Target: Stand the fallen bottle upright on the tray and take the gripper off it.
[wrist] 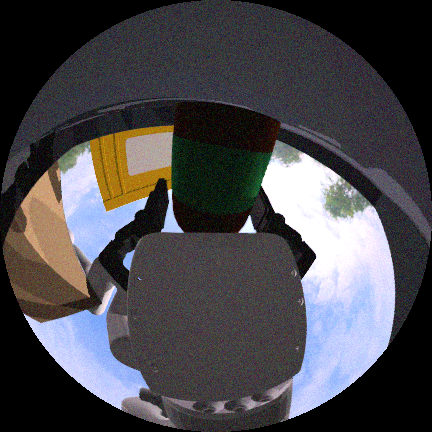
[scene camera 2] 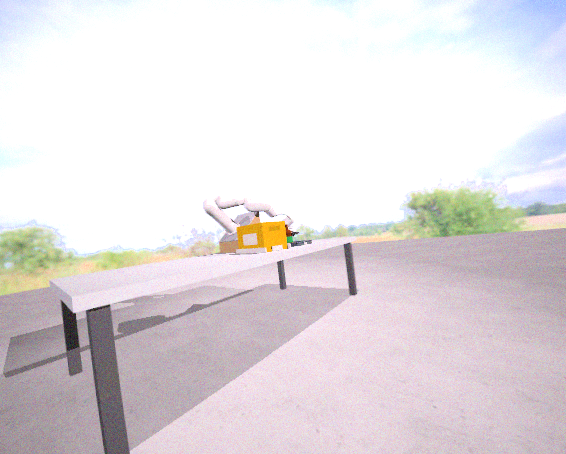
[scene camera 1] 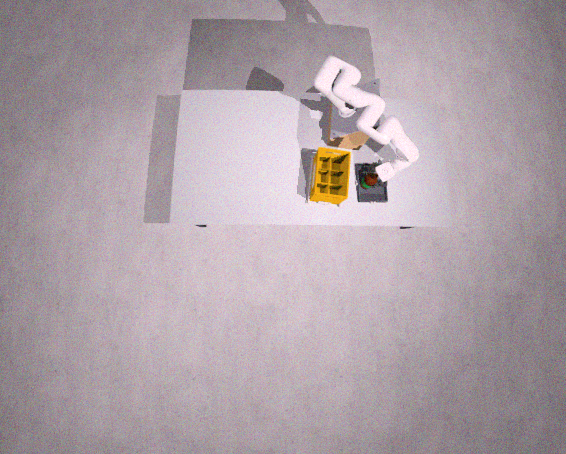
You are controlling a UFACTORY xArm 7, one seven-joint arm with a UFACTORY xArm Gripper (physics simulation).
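Frame: origin at the arm's base, x down, y left, z ahead, level; centimetres.
Seen in the pictures: gripper, fingertip midpoint: (wrist: 209,190) (scene camera 2: 286,234) (scene camera 1: 368,180); arm's base at its link origin: (scene camera 2: 234,229) (scene camera 1: 348,107).
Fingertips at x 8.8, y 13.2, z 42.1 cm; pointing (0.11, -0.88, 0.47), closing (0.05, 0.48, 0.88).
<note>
Offsets run from my fingertips to a thing's top centre.
The bottle {dy +1.3, dx -7.5, dz -0.5 cm} (scene camera 1: 370,179) (scene camera 2: 289,239) (wrist: 220,170), dark red-brown with a green label, stands upright on the dark grey tray {dy +5.2, dx +5.9, dz -0.9 cm} (scene camera 1: 375,194) (scene camera 2: 304,243) (wrist: 215,50). In the wrist view its base meets the tray surface. My gripper (wrist: 209,190) is open, with one black finger on each side of the bottle's body; the left finger stands a little apart from it. The right fingertip is partly hidden behind the bottle. In scene camera 1 the fingers are too small to make out.
A yellow crate {dy -24.7, dx -9.0, dz -1.2 cm} (scene camera 1: 327,198) (scene camera 2: 275,237) (wrist: 112,170) with compartments stands left of the tray in scene camera 1. A brown cardboard box (scene camera 1: 350,140) (scene camera 2: 228,245) (wrist: 45,240) stands behind the crate, near the arm's base. The white arm reaches over from the tray's far right.
</note>
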